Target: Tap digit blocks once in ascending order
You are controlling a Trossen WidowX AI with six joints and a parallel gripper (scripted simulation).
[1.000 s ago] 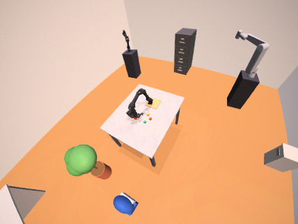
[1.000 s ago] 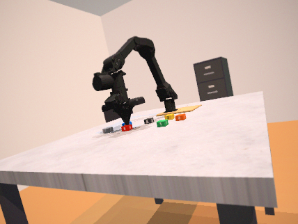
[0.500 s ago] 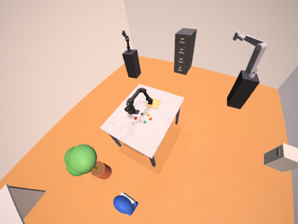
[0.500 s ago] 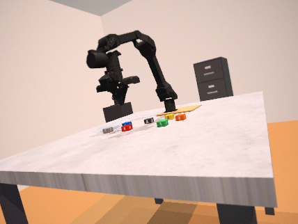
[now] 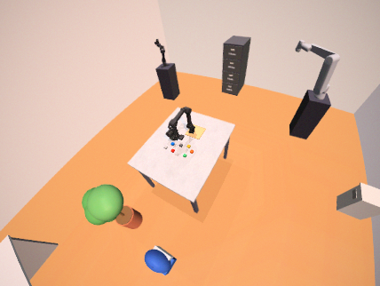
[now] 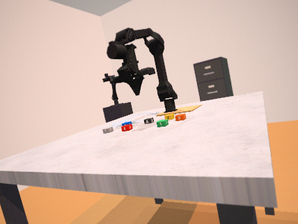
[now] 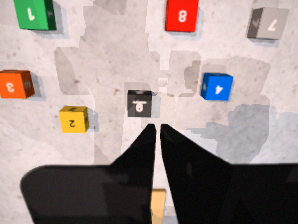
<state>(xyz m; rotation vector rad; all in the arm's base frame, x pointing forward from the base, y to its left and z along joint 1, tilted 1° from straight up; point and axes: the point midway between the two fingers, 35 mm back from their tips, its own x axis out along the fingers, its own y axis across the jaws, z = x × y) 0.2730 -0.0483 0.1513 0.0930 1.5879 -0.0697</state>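
Now: the black block 3 cm behind my gripper tip, 1 cm to the left of it and 12 cm below it. From my gripper tip the other things lie so: blue block (1 cm behind, 9 cm to the right, 12 cm below); yellow block (4 cm behind, 11 cm to the left, 12 cm below); red block (8 cm ahead, 4 cm to the right, 12 cm below).
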